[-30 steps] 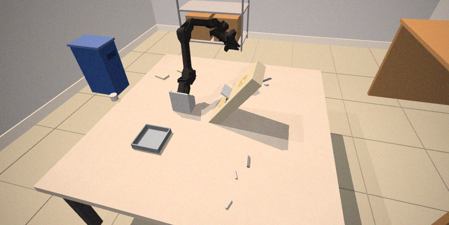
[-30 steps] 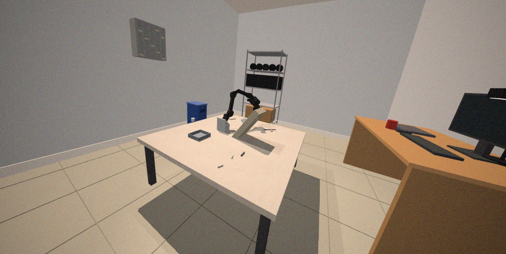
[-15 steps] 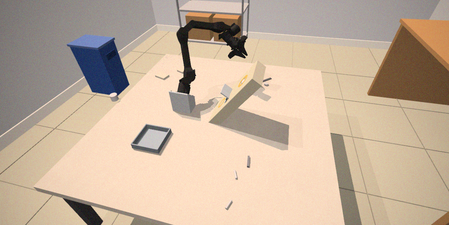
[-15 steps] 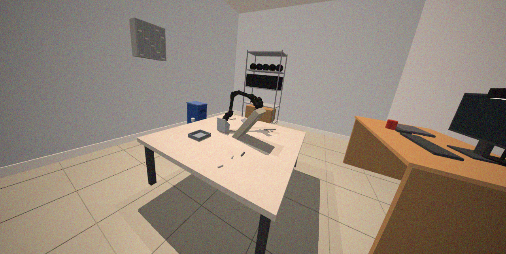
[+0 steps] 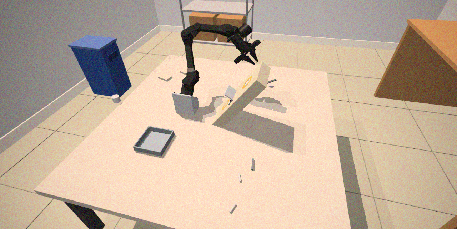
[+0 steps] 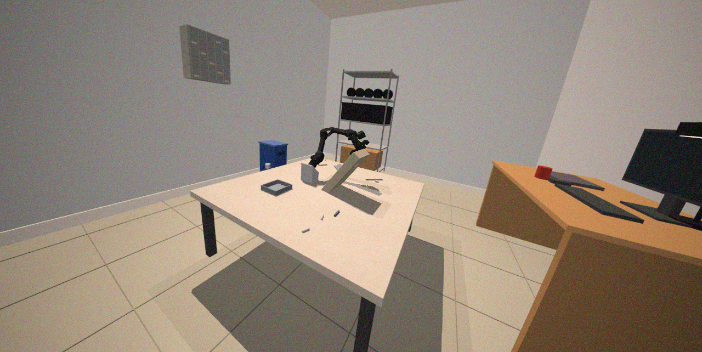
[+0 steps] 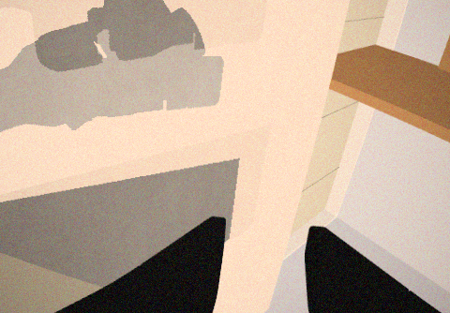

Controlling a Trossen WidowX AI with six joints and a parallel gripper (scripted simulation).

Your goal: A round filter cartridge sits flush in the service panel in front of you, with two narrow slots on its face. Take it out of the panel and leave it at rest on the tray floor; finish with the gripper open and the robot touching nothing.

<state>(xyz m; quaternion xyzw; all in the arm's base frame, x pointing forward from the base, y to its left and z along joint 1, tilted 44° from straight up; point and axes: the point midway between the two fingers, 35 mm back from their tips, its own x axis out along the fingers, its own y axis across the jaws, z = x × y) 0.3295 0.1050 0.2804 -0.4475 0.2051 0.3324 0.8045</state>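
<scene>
The round white filter cartridge lies 3 cm ahead of my gripper tip and 22 cm to the right of it. Round my gripper tip: grey tray 38 cm behind, 55 cm to the right, 24 cm below; then beige service panel 2 cm behind, 22 cm to the right, 8 cm below.
</scene>
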